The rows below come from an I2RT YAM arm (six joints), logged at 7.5 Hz.
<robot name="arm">
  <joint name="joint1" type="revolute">
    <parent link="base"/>
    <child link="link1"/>
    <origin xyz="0 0 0.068" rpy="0 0 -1.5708"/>
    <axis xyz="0 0 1"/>
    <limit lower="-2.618" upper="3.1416"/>
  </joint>
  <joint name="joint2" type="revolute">
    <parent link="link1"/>
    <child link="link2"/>
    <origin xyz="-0.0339 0.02 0.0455" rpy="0 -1.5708 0"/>
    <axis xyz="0 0 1"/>
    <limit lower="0" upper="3.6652"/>
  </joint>
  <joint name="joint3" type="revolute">
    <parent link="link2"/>
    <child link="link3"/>
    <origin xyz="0 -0.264 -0.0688" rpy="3.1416 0 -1.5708"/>
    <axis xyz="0 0 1"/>
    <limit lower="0" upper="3.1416"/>
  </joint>
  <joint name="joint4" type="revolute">
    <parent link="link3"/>
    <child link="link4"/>
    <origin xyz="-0.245 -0.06 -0.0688" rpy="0 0 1.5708"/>
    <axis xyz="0 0 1"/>
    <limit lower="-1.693" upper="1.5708"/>
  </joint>
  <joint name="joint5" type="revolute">
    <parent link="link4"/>
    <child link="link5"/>
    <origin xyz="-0.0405 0.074 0.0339" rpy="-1.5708 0 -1.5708"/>
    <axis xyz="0 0 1"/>
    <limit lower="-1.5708" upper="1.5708"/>
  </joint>
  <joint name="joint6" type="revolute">
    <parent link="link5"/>
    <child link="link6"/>
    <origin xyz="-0.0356 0 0.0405" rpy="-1.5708 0 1.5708"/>
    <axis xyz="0 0 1"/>
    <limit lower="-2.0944" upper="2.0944"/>
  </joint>
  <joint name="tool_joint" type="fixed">
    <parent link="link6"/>
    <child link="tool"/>
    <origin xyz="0 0 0" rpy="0 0 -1.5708"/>
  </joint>
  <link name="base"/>
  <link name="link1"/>
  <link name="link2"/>
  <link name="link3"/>
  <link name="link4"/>
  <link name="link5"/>
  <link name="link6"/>
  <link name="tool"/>
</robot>
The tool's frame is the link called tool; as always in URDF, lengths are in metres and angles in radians.
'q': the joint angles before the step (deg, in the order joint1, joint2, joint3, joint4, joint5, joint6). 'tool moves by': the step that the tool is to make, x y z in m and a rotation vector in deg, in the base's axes. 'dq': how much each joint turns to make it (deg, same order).
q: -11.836, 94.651, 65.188, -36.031, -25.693, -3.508
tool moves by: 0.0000, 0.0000, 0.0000, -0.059, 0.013, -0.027
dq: 0.007, -0.003, 0.000, -0.001, 0.069, 0.006
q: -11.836, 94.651, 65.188, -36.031, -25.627, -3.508
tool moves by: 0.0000, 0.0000, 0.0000, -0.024, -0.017, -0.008
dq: 0.002, -0.008, -0.011, 0.025, 0.022, 0.001
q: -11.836, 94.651, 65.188, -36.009, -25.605, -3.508
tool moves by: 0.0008, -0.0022, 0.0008, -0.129, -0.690, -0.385
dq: -0.346, -0.028, 0.025, 0.669, 0.001, 0.048
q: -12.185, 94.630, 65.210, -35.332, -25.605, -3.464
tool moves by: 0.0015, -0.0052, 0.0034, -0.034, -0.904, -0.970
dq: -0.831, 0.007, 0.617, 0.374, -0.087, 0.218
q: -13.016, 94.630, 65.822, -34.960, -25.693, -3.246
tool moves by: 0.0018, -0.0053, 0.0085, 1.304, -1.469, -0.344
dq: -0.979, -0.180, 1.461, -0.437, -1.724, 0.180
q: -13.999, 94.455, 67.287, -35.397, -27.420, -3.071
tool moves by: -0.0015, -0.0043, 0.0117, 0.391, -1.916, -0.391
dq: -0.870, -1.178, 1.043, -0.472, -0.981, -0.018
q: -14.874, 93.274, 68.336, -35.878, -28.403, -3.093
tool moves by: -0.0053, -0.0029, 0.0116, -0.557, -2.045, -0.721
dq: -0.724, -2.081, 0.057, -0.020, -0.002, -0.003
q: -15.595, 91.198, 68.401, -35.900, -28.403, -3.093
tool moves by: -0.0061, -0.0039, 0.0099, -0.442, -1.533, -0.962
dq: -0.953, -1.896, 0.009, -0.305, 0.005, 0.009
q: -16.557, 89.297, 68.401, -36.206, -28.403, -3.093
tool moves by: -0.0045, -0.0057, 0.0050, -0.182, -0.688, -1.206
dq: -1.205, -0.995, 0.003, -0.278, -0.024, 0.019
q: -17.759, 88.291, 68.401, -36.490, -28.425, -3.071
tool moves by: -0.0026, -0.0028, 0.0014, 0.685, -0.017, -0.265
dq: -0.697, -0.333, -0.001, -0.527, -0.786, 0.003
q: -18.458, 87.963, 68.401, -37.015, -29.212, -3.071
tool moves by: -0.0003, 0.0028, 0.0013, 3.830, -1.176, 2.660
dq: 0.003, -0.034, -0.010, -0.131, -4.806, -0.018
